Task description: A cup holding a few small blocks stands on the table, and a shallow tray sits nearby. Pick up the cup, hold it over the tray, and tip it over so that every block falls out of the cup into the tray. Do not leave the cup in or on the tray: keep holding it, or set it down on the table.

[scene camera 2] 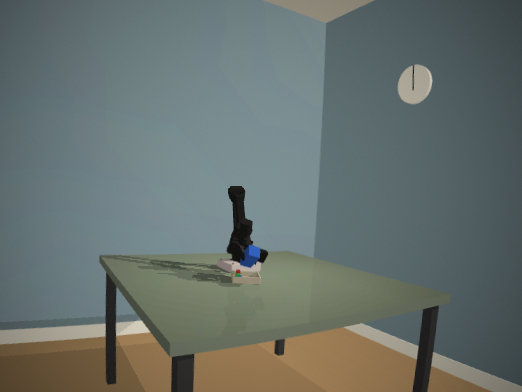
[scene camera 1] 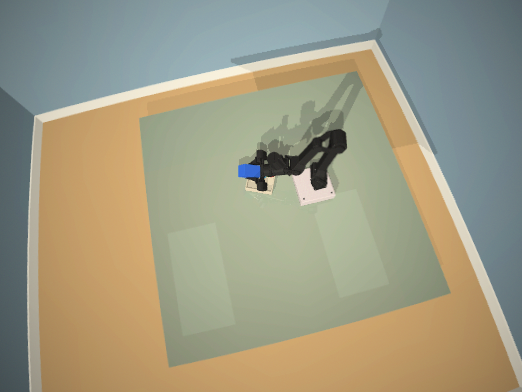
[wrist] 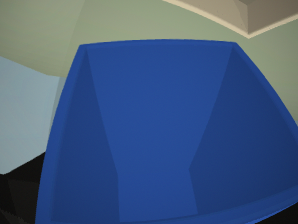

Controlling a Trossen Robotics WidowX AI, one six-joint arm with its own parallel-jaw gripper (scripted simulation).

The gripper holds a blue square cup (wrist: pixel 141 124).
